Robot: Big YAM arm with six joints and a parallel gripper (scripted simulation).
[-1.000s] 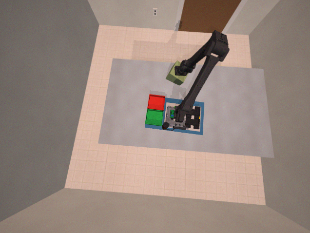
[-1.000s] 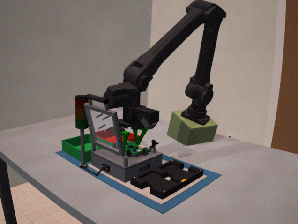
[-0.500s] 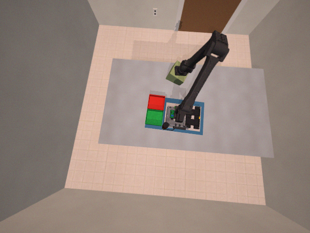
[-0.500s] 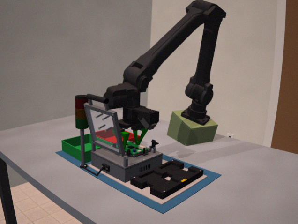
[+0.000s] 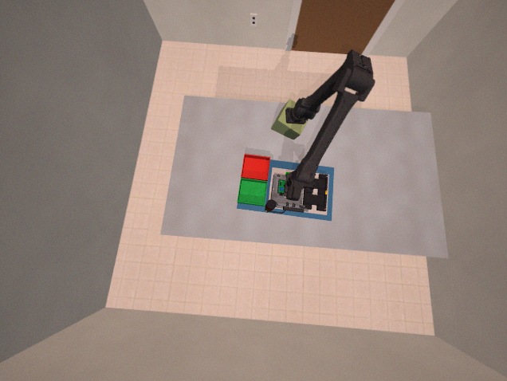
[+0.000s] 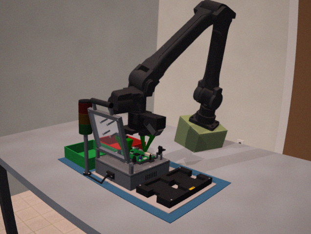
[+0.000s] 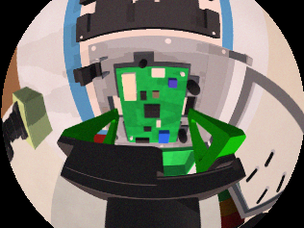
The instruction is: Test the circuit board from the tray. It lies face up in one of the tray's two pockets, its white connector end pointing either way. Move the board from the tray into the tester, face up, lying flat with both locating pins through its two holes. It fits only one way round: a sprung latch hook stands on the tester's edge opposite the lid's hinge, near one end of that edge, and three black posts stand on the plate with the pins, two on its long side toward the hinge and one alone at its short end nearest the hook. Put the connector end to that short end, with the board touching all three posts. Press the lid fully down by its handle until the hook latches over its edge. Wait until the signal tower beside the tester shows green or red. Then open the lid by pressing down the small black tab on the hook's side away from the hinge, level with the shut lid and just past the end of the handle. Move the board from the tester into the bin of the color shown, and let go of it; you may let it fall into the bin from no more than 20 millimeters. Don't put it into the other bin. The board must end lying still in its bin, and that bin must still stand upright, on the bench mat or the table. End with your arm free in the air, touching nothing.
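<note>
The tester plate is 1 cm to the left of my hand and 1 cm below it. Also, from my hand: clear lid: 12 cm ahead, 2 cm to the right, 10 cm above; latch hook: 5 cm behind, 7 cm to the left, 1 cm above; green bin: 1 cm ahead, 20 cm to the right, 7 cm below.
</note>
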